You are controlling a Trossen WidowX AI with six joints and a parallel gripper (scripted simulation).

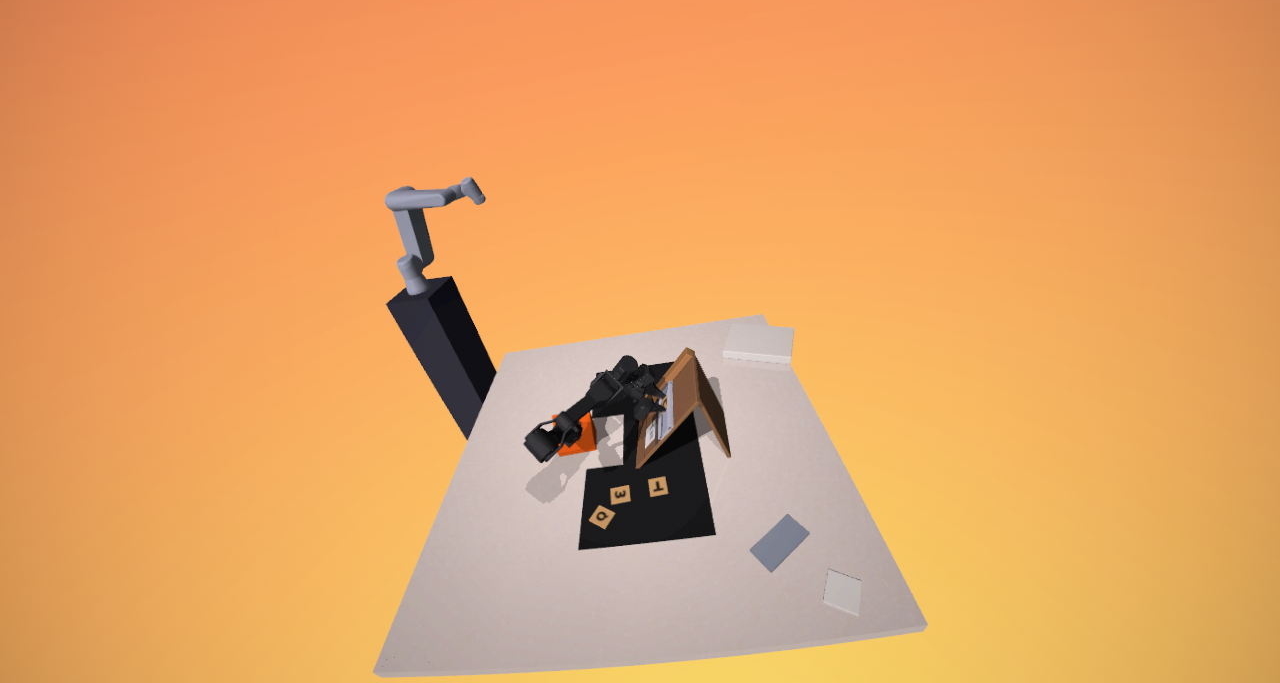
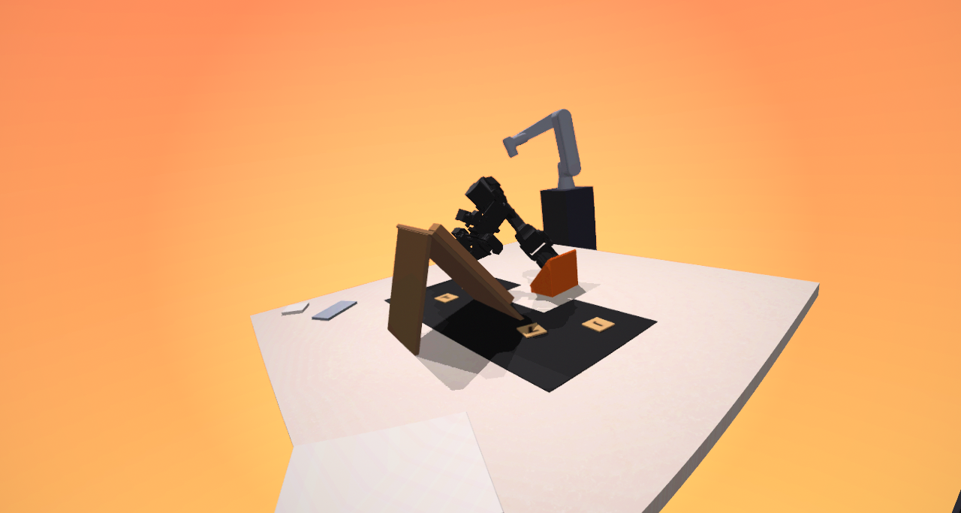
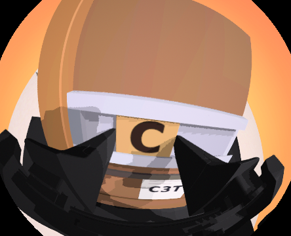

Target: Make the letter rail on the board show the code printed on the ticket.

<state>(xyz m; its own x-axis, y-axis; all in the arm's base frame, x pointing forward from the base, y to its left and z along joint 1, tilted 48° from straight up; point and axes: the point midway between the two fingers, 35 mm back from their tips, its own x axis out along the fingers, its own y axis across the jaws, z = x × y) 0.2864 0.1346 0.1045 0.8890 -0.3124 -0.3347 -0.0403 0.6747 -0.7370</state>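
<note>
Now: gripper tip 60 mm past the white ticket, 50 mm to the left of it and 80 mm above it. The rest, counted from my gripper tip: black mat: 140 mm behind, 10 mm to the left, 160 mm below; grey slab: 290 mm ahead, 370 mm to the right, 160 mm below; white block: 370 mm ahead, 480 mm to the left, 140 mm below.
</note>
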